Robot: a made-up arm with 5 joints.
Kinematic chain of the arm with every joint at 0, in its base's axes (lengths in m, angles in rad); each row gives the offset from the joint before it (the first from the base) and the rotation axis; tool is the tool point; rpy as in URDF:
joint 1: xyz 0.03 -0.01 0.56 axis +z
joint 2: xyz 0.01 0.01 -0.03 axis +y
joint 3: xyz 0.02 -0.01 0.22 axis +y
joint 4: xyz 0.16 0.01 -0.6 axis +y
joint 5: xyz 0.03 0 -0.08 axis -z
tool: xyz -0.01 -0.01 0 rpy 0.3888 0.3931 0.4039
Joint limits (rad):
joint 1: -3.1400..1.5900
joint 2: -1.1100..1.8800
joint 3: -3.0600..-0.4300
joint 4: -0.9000..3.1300
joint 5: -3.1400..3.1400
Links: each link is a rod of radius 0.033 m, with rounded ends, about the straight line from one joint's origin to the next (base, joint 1, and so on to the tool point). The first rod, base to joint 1, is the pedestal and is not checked.
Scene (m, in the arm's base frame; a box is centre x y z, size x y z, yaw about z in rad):
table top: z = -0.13
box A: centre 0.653 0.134 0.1 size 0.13 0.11 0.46 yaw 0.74
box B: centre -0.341 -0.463 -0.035 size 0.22 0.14 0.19 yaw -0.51
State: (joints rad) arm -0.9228 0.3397 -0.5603 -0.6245 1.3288
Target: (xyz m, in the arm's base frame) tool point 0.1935 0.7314 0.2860
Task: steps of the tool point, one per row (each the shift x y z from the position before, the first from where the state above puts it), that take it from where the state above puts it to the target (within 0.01 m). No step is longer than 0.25 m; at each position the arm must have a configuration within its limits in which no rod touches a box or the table.
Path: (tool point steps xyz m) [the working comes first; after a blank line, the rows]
Joints at the target: 1.3304 0.7877 -1.4582 -0.5006 1.3658
Straight joint move there: touches box A.

1: 0.1582 -0.0610 0.1228
2: 0.1471 0.0045 0.1632
3: 0.1082 0.0638 0.1900
4: 0.0474 0.1057 0.2008
5: 0.0589 0.2149 -0.0902
6: -0.0132 0.2261 -0.0914
7: -0.0850 0.2112 -0.0909
8: -0.1470 0.1723 -0.0894
9: -0.1911 0.1148 -0.0868
10: -0.2122 0.0464 -0.0827

